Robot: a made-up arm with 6 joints. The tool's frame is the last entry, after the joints. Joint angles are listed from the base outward.
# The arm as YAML. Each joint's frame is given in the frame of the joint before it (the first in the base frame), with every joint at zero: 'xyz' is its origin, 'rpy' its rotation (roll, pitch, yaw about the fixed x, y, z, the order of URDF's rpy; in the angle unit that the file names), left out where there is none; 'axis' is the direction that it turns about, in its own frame. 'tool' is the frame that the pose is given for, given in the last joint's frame.
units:
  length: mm
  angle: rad
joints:
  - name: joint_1
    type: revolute
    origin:
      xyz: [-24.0, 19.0, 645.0]
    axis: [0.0, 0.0, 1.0]
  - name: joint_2
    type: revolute
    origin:
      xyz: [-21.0, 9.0, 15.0]
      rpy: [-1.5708, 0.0, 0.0]
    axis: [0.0, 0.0, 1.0]
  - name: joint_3
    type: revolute
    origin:
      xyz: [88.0, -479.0, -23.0]
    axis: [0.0, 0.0, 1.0]
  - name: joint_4
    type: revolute
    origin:
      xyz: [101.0, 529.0, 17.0]
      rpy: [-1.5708, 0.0, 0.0]
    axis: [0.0, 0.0, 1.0]
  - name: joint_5
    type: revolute
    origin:
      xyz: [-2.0, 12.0, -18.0]
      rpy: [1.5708, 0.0, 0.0]
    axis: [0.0, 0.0, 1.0]
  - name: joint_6
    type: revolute
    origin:
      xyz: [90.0, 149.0, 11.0]
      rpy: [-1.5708, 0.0, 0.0]
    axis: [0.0, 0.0, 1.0]
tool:
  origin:
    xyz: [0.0, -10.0, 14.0]
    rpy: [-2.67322, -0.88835, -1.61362]
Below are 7 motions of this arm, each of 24 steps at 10 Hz.
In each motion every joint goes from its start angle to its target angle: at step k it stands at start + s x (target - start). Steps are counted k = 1, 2, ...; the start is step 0. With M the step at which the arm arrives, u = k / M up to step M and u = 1 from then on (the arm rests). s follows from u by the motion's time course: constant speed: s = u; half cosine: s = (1 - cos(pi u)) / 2; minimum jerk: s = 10 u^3 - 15 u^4 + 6 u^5.
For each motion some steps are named. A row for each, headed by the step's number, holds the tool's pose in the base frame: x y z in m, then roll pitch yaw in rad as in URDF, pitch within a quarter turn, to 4 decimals.
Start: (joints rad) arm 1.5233 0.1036 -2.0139 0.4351 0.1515 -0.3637
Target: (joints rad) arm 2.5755 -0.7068 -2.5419 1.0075 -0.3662 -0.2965
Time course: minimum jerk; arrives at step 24
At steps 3, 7, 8, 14, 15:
3: 0.0126 0.7125 1.5197 -1.2343 -0.1914 2.3007
7: -0.0604 0.5711 1.6359 -1.3451 -0.4306 2.4860
8: -0.0777 0.5037 1.6771 -1.3993 -0.5295 2.5791
14: 0.0849 -0.0044 1.8112 -2.3497 -1.0848 -2.3511
15: 0.1533 -0.0620 1.8016 -2.6239 -1.0878 -1.9976

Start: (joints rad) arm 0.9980 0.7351 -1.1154 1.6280 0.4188 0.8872
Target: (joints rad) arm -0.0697 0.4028 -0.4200 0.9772 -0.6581 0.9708
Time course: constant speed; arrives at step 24
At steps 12, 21, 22, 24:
12: 0.5380 0.1814 0.3949 0.5188 0.6335 -0.1303
21: 0.4713 -0.0877 0.4644 0.1660 0.3842 -0.5426
22: 0.4571 -0.1109 0.4728 0.1368 0.3547 -0.5757
24: 0.4258 -0.1526 0.4899 0.0828 0.2957 -0.6358

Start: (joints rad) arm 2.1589 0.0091 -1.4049 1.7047 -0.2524 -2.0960
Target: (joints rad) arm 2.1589 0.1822 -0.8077 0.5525 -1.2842 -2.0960
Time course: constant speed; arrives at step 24
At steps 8, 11, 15, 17, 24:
8: -0.2871 0.6848 1.0026 -1.8769 0.7658 2.0476
11: -0.2788 0.6778 0.9755 -2.1449 0.7783 1.8177
15: -0.2764 0.6626 0.9435 -2.4705 0.7108 1.5766
17: -0.2785 0.6522 0.9282 -2.6041 0.6527 1.4998
24: -0.2968 0.5997 0.8725 -2.9326 0.4109 1.4445

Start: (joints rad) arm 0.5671 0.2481 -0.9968 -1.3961 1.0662 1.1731
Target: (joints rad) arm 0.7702 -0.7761 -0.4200 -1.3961 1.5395 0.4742
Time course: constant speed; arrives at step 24
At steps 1, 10, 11, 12, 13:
1: 0.6058 0.3145 0.6813 -1.9104 1.0448 -0.2482
10: 0.4872 0.2556 0.8182 -2.2381 0.9657 -0.4820
11: 0.4731 0.2471 0.8295 -2.2686 0.9566 -0.5054
12: 0.4591 0.2383 0.8399 -2.2981 0.9476 -0.5283
13: 0.4450 0.2292 0.8495 -2.3266 0.9386 -0.5508

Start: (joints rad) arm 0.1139 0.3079 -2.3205 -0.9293 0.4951 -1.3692
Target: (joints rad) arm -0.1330 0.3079 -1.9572 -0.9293 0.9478 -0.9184
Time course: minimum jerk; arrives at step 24
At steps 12, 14, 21, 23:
12: 0.8296 -0.0235 1.3334 2.8723 0.7515 -1.0253
14: 0.8376 -0.0654 1.2889 2.8462 0.8400 -1.1520
21: 0.8358 -0.1555 1.1923 2.7291 0.9946 -1.4993
23: 0.8351 -0.1596 1.1878 2.7213 1.0003 -1.5182

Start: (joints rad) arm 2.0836 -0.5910 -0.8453 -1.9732 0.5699 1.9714
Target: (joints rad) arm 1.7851 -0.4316 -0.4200 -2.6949 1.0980 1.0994
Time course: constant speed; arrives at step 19
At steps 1, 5, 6, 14, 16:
1: -0.2571 0.4604 1.1014 -1.2795 0.0135 2.2046
5: -0.2181 0.4905 1.0318 -1.5912 0.2043 2.0253
6: -0.2078 0.4961 1.0153 -1.6743 0.2442 1.9744
14: -0.1273 0.5160 0.8965 -2.3983 0.4091 1.5150
16: -0.1093 0.5147 0.8700 -2.5816 0.4036 1.4036

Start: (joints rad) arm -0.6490 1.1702 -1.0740 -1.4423 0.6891 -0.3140
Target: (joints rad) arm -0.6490 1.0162 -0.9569 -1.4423 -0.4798 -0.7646
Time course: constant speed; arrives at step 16
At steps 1, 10, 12, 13, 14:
1: 0.3434 -0.2863 0.0709 1.0659 0.4470 -3.1184
10: 0.4285 -0.2085 0.1347 0.3643 0.8464 2.9216
12: 0.4449 -0.1938 0.1585 0.1637 0.9284 2.8115
13: 0.4525 -0.1871 0.1715 0.0517 0.9662 2.7431
14: 0.4596 -0.1809 0.1852 -0.0697 1.0009 2.6643

